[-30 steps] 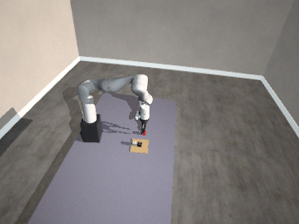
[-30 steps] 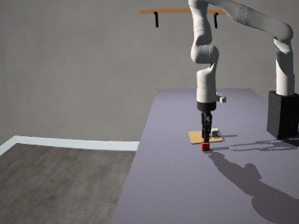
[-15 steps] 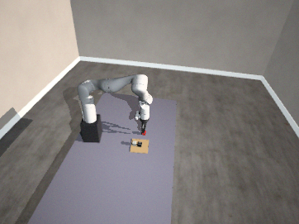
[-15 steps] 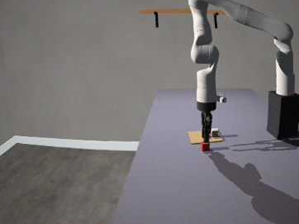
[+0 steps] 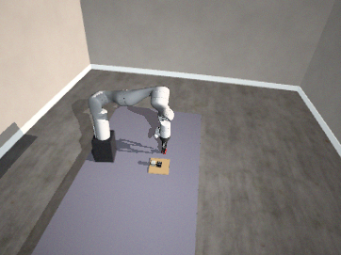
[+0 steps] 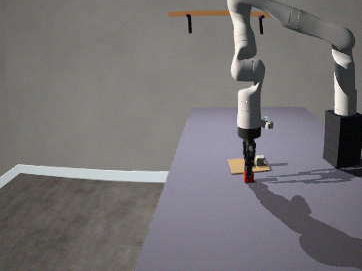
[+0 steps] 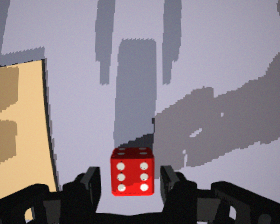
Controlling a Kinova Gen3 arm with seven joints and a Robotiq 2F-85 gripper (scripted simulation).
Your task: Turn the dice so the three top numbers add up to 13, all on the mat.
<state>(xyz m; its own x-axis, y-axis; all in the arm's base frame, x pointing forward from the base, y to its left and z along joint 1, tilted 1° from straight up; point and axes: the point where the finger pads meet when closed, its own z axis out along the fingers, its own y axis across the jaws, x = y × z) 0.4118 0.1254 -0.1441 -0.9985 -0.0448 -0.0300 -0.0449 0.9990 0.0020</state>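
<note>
Right now the red die is 30 mm below my hand. Also, from my hand: black die 10 mm behind, 140 mm to the right, 20 mm below; tan mat 10 mm behind, 140 mm to the right, 40 mm below; white die 50 mm behind, 140 mm to the right, 20 mm below.
</note>
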